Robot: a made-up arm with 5 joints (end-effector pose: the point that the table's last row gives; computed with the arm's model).
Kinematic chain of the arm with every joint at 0, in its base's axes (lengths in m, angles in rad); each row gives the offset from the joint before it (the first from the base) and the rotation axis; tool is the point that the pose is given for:
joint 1: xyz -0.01 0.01 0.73 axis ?
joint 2: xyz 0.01 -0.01 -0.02 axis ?
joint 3: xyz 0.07 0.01 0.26 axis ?
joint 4: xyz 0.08 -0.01 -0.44 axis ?
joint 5: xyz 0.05 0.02 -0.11 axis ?
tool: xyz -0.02 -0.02 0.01
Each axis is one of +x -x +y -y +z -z.
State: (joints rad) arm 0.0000 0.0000 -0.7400 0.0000 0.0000
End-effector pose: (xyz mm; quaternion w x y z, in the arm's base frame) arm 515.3 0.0 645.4 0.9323 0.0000 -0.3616 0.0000
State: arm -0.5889 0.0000 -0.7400 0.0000 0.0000
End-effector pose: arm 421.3 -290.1 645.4 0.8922 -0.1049 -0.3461 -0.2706
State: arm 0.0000 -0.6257 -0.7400 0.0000 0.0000
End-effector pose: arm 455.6 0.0 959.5 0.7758 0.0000 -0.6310 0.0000
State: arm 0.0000 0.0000 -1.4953 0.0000 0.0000
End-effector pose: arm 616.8 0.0 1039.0 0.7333 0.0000 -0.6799 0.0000
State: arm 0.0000 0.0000 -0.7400 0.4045 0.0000
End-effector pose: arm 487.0 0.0 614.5 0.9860 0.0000 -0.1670 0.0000
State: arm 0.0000 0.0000 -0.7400 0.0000 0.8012
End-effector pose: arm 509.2 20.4 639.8 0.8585 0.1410 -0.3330 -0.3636
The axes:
joint 1: +z
joint 2: +y
joint 3: +y
joint 4: +y
joint 5: -z

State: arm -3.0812 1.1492 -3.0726 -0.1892 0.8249
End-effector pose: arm -743.6 -45.5 1049.7 0.1836 0.7866 0.3729 0.4566
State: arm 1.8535 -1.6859 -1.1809 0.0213 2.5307
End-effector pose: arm 19.8 -228.4 1306.5 0.1391 0.8042 0.5757 -0.0490
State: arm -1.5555 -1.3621 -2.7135 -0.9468 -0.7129
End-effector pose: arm -39.1 721.4 953.5 0.7372 0.5342 0.2493 -0.3303
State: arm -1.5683 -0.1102 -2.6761 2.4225 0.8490
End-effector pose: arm 2.3 -174.9 1330.8 0.3484 -0.0637 -0.1693 -0.9197
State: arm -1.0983 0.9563 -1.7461 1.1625 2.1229
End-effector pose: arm 312.7 -538.9 440.8 0.0391 0.0908 -0.1615 0.9819
